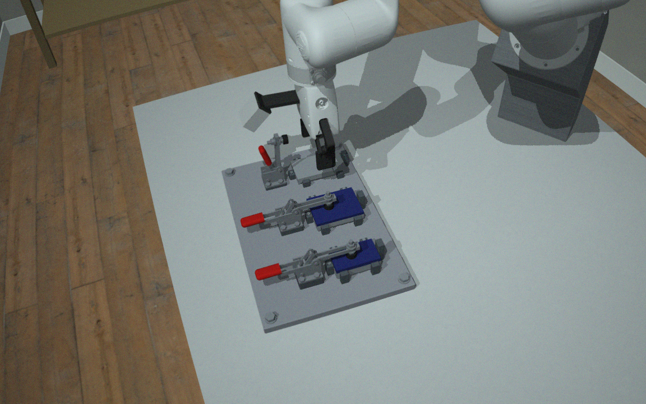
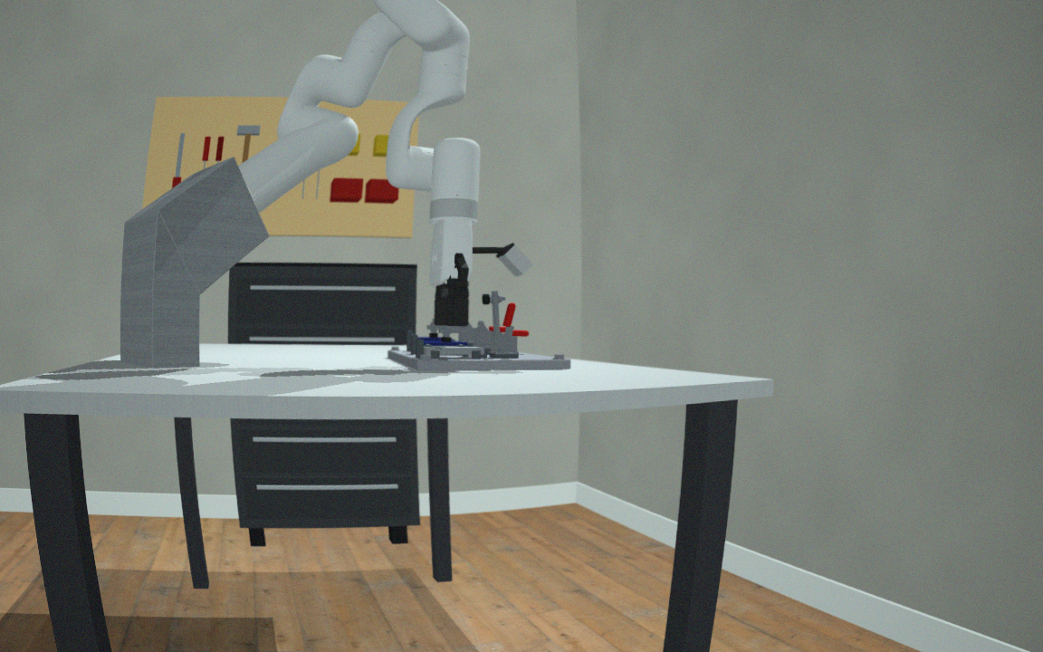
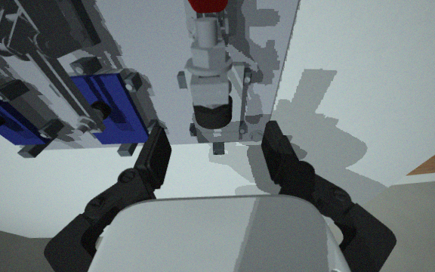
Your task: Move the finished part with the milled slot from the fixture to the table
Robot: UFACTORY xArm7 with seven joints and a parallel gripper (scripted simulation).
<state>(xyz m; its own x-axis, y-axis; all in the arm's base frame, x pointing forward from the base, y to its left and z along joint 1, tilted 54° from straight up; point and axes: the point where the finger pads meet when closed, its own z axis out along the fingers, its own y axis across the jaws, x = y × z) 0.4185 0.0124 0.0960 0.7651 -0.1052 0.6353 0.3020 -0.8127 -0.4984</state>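
My gripper is now 50 mm above the grey finished part, 10 mm to the left of it and 10 mm past it. The rest, counted from my hand: grey fixture plate 120 mm to the left, 70 mm below, 10 mm ahead; toggle clamp 80 mm ahead, 30 mm to the left, 20 mm below.
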